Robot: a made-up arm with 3 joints. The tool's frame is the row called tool.
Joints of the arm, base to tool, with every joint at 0 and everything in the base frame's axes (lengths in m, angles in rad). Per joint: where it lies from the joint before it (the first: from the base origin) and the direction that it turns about. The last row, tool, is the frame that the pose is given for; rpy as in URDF.
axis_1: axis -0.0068 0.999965 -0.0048 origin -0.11 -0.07 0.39
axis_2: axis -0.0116 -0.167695 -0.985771 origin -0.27 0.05 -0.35
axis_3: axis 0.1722 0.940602 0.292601 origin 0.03 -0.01 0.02
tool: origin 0 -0.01 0.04 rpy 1.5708 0 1.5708
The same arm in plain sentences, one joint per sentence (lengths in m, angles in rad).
The arm has three revolute joints in a row. What follows holds with every joint at zero, and every direction is one of the base frame's. The first joint lies 0.1100 m along -x and 0.0700 m along -y and 0.3900 m along +z from the base frame's origin and rotates about the direction (-0.0068, 0.999965, -0.0048). The second joint lies 0.2700 m along -x and 0.0500 m along +y and 0.3500 m along -z from the first joint and rotates about the direction (-0.0116, -0.167695, -0.985771). The third joint lies 0.0300 m along +x and 0.0100 m along -y and 0.0200 m along +z from the second joint and rotates about the direction (0.1722, 0.940602, 0.292601). The tool frame, which is the frame that the pose is given for, lies 0.0100 m along -y and 0.0400 m along +z from the third joint; its axes are the base frame's turned by roll 1.5708, pitch 0.0000 and yaw 1.5708 rad (as in URDF: about the fixed x, then y, then z).
